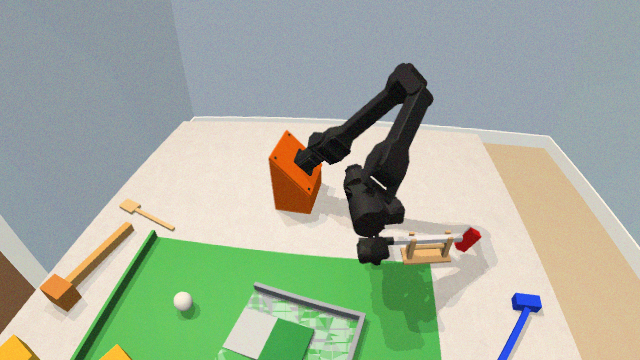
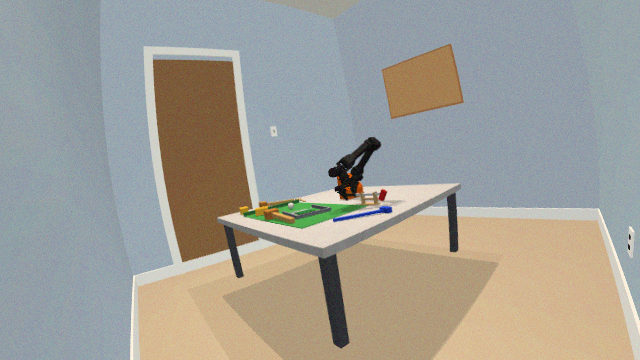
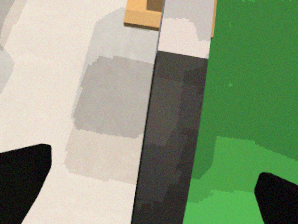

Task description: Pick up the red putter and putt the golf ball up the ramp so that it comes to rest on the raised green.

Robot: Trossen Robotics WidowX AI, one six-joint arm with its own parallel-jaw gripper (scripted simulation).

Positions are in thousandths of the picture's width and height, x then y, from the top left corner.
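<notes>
A wooden mallet (image 1: 98, 812) and a wooden stand (image 1: 645, 707) are visible; in image 3 the wooden mallet is out of frame. A green mat (image 1: 623, 835) is visible too, also in image 2 (image 2: 529, 585) and image 3 (image 3: 810, 574). The gripper (image 1: 587, 693), likewise present in image 3 (image 3: 529, 766), is open and holds nothing.
</notes>
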